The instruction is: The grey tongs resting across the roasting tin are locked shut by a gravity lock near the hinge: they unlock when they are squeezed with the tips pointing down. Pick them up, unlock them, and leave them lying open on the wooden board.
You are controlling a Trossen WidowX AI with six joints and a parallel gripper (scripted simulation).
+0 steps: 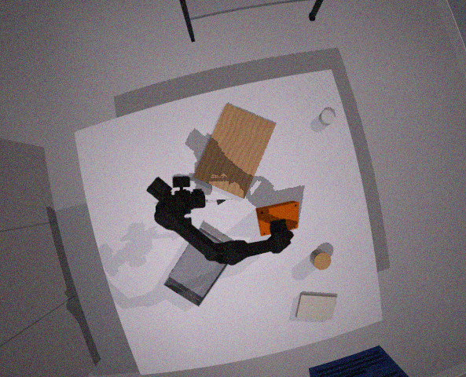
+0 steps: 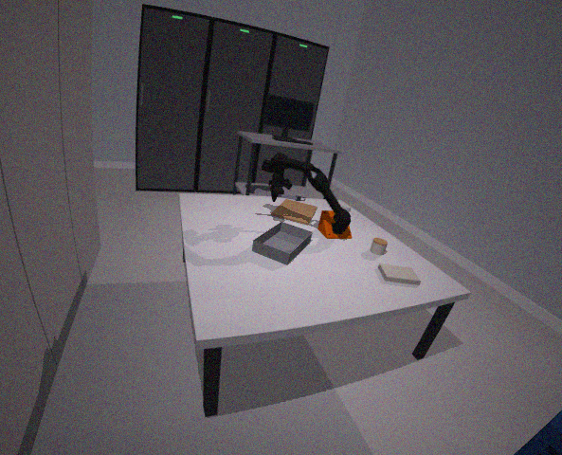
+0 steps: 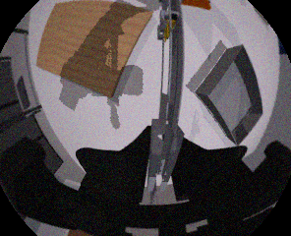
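My gripper tip is now 220 mm past the wooden board, 190 mm to the left of it and 120 mm above it. The rest, counted from my gripper tip: grey roasting tin (300 mm to the left, 100 mm below); then cork-topped pot (530 mm behind, 350 mm to the left, 90 mm below); then pale flat block (500 mm behind, 590 mm to the left, 120 mm below).
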